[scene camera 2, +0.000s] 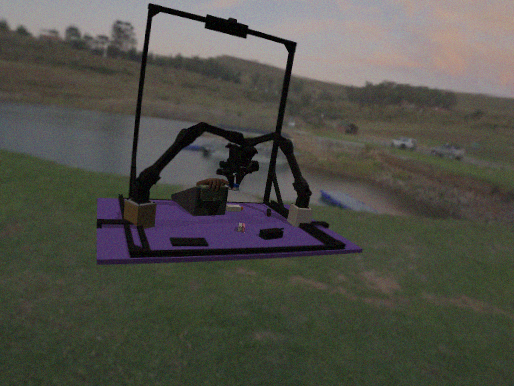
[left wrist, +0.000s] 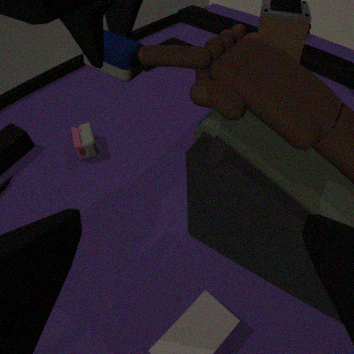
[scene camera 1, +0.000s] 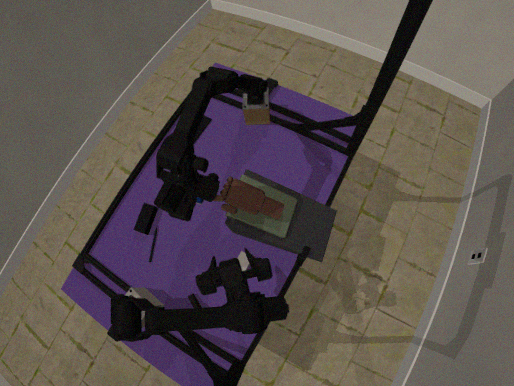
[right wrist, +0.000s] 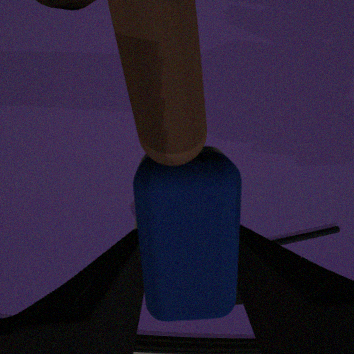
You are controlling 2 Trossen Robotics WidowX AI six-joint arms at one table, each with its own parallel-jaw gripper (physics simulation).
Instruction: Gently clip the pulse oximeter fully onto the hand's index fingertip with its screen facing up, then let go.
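Pixels of known places: left gripper, fingertip midpoint: (left wrist: 194, 223) (scene camera 1: 229, 252); right gripper, fingertip midpoint: (scene camera 2: 234, 188) (left wrist: 108, 58) (scene camera 1: 193, 197) (right wrist: 186, 236); left arm's base, link origin: (scene camera 2: 301, 206); right arm's base, link origin: (scene camera 2: 140, 201) (left wrist: 285, 6) (scene camera 1: 255, 97).
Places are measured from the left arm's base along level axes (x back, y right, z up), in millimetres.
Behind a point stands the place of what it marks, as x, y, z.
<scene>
The pulse oximeter (scene camera 1: 199, 200) {-416, -4, 97} (scene camera 2: 235, 186) {-417, -59, 94} (left wrist: 120, 51) {-414, -5, 97} (right wrist: 189, 240) {-421, -22, 100} has a blue upper face and a pale underside; its screen cannot be made out. My right gripper (scene camera 1: 196, 198) {-414, -36, 79} (right wrist: 186, 236) {-414, -36, 79} is shut on its sides and holds it above the table. The brown hand (scene camera 1: 247, 195) {-515, 102, 83} (scene camera 2: 212, 183) {-517, 18, 82} (left wrist: 275, 85) {-490, 106, 84} lies on a padded stand, its index finger (left wrist: 172, 56) (right wrist: 172, 100) stretched toward the oximeter. In the right wrist view the fingertip overlaps the oximeter's dark near end; the depth inside is unclear. My left gripper (scene camera 1: 230, 256) {-348, 171, 119} (left wrist: 194, 223) {-348, 171, 119} is open and empty, beside the stand.
The grey stand (scene camera 1: 312, 225) {-583, 307, -52} (left wrist: 235, 210) {-425, 138, 2} carries a green pad. A white block (left wrist: 197, 325) {-347, 181, -77} lies below the left gripper. A small red-and-white block (scene camera 2: 241, 227) {-389, -165, -80} (left wrist: 85, 141) {-377, -118, -74}, a black box (scene camera 1: 145, 218) {-250, -205, -71} (scene camera 2: 271, 233) {-263, -243, -75} and a thin black rod (scene camera 1: 153, 245) {-191, -122, -97} (right wrist: 310, 235) {-174, -113, -97} lie on the table.
</scene>
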